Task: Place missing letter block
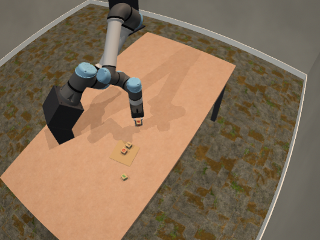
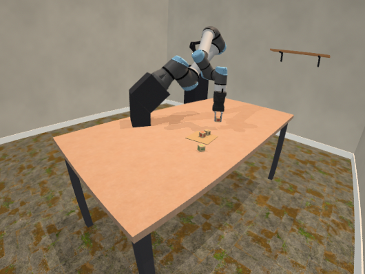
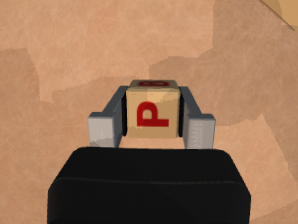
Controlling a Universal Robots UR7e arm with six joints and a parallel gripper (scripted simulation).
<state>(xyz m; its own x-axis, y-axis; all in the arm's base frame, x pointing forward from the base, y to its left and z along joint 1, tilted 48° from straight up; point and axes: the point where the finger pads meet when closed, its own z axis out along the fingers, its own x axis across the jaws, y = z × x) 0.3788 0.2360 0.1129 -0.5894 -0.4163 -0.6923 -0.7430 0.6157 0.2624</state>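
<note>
My gripper is now 180 mm to the left of the mat, 70 mm above it and 50 mm short of it. From my hand the other things lie so: T block 130 mm to the right, 50 mm below, 50 mm ahead.
</note>
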